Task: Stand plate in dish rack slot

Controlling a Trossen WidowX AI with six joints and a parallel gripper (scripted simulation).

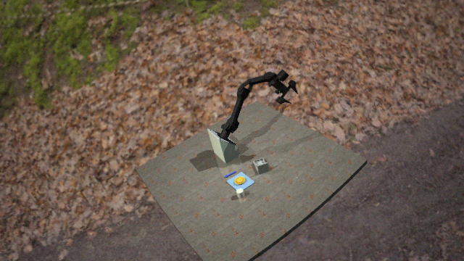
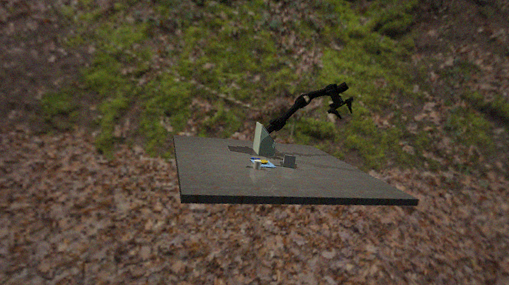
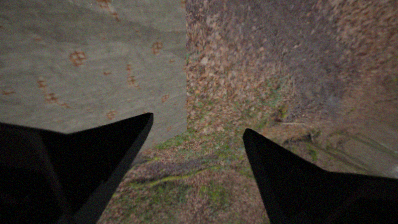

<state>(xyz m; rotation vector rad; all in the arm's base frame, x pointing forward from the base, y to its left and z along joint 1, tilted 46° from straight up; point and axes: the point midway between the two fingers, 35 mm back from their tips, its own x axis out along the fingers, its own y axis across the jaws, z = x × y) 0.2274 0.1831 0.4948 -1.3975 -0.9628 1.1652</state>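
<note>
The yellow plate lies 56 cm to the right of my gripper tip, 36 cm below it and 9 cm ahead of it. Round my gripper tip: blue spoon (59 cm to the right, 37 cm below, 2 cm behind); light blue mat (56 cm to the right, 37 cm below, 9 cm ahead); dish rack (37 cm to the right, 35 cm below, 5 cm ahead).
</note>
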